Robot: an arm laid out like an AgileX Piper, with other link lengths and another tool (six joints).
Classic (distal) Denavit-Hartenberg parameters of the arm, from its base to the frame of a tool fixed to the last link. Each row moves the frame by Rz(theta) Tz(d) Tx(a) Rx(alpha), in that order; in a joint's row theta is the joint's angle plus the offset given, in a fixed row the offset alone. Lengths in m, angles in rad.
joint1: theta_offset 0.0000, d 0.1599, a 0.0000, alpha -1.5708
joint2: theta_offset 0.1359, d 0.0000, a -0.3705, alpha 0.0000
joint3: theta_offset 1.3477, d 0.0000, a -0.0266, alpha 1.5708
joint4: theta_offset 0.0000, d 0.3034, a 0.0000, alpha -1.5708
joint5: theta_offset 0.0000, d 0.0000, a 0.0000, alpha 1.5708
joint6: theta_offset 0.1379, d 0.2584, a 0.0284, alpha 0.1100
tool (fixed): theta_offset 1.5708, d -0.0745, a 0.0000, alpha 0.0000
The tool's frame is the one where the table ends.
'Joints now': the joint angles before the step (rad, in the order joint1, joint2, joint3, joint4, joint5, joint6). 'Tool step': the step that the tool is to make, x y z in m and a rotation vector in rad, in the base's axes. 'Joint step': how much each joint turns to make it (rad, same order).
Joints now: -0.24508, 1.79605, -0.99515, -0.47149, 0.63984, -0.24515
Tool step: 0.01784, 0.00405, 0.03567, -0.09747, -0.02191, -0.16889
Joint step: 0.06738, 0.00449, -0.11993, -0.11989, 0.18708, 0.25722
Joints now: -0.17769, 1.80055, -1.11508, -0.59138, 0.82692, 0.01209
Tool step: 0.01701, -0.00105, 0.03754, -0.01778, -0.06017, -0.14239
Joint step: 0.01128, 0.00000, -0.13225, 0.01155, 0.13336, 0.09605
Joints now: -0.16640, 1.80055, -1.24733, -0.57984, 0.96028, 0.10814
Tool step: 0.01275, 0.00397, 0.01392, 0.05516, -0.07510, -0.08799
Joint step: -0.01033, 0.00188, -0.06570, 0.06864, 0.02120, 0.04421
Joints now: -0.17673, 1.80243, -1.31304, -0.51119, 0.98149, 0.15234
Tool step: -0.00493, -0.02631, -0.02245, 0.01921, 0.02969, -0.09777
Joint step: -0.06493, 0.05205, -0.00385, 0.00569, -0.00123, 0.03484
